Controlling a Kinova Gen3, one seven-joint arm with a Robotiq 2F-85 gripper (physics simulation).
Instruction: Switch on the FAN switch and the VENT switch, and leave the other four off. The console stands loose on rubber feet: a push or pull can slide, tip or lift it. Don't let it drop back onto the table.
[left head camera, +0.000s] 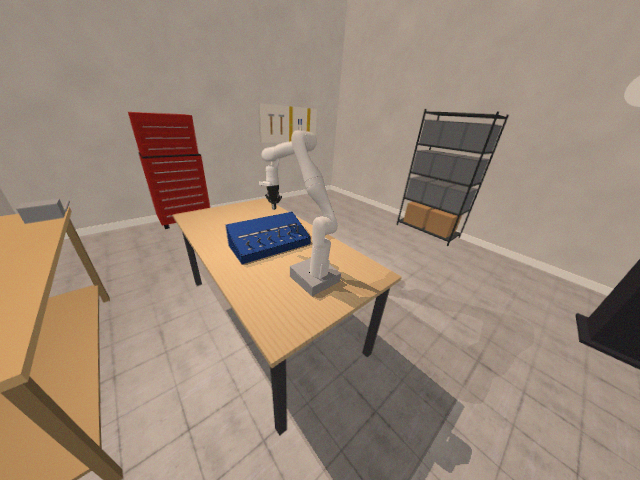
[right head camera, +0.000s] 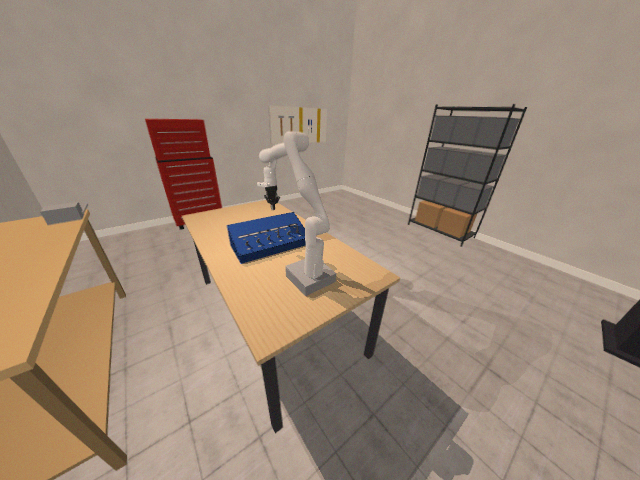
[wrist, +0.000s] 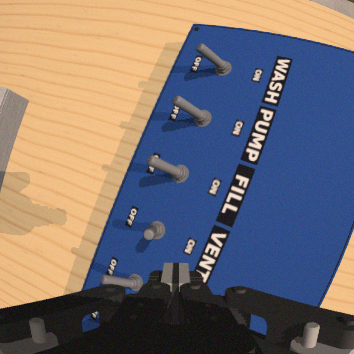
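Note:
The blue console sits on the wooden table, with no tilt that I can make out. In the wrist view the WASH switch, PUMP switch and FILL switch lean toward OFF. The VENT switch looks short, its tip toward the camera, unlike its neighbours. A fifth switch leans toward OFF; its name is hidden. The sixth is hidden behind my gripper, and the FAN label does not show. My gripper is shut and empty, above the console and apart from the levers.
The arm's grey base block stands on the table on the lever side of the console. A wooden workbench is at the left, a red tool cabinet behind.

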